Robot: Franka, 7 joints.
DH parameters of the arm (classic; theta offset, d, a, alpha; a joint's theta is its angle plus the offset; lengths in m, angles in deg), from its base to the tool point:
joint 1: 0 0.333 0 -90
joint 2: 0 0 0 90
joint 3: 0 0.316 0.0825 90
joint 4: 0 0 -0.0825 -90
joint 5: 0 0.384 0 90
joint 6: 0 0 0.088 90
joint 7: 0 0.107 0 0
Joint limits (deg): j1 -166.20..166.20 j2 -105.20..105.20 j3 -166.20..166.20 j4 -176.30..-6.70 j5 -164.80..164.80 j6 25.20..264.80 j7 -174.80..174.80
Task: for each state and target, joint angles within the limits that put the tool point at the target. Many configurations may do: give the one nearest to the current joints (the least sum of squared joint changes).
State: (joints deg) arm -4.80 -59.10 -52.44 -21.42 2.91 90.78 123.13
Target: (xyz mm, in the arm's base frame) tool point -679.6 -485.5 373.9
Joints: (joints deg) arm 20.25 -94.33 -65.20 -20.95 -0.19 115.47 123.13
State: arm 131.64 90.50 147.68 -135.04 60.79 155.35 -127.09
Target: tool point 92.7 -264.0 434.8
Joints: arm 142.07 72.15 143.95 -174.57 62.50 151.27 -127.09
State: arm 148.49 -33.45 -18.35 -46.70 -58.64 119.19 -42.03
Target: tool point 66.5 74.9 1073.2
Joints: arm 146.25 -47.07 -3.65 -70.24 -52.48 104.21 -42.03
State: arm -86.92 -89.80 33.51 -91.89 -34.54 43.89 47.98
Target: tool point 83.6 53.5 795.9
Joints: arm -88.63 -73.20 21.52 -106.15 -34.52 44.89 47.98
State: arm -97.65 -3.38 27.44 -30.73 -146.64 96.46 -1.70
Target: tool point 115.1 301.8 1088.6
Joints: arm -111.23 -30.13 31.56 -21.33 -151.09 86.86 -1.70
